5 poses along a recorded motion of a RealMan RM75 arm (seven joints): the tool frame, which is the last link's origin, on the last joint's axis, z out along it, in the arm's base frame.
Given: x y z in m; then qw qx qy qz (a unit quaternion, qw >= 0).
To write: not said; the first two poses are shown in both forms.
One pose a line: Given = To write
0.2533 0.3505 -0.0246 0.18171 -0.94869 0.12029 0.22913 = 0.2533 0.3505 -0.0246 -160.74 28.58 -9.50
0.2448 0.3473 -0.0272 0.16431 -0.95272 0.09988 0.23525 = 0.2448 0.3473 -0.0272 -162.33 28.76 -7.41
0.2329 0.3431 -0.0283 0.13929 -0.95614 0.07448 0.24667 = 0.2329 0.3431 -0.0283 -164.70 29.50 -4.86
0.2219 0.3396 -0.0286 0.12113 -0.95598 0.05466 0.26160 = 0.2219 0.3396 -0.0286 -166.32 30.89 -2.75
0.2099 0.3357 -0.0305 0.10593 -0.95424 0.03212 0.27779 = 0.2099 0.3357 -0.0305 -167.38 32.48 -0.17
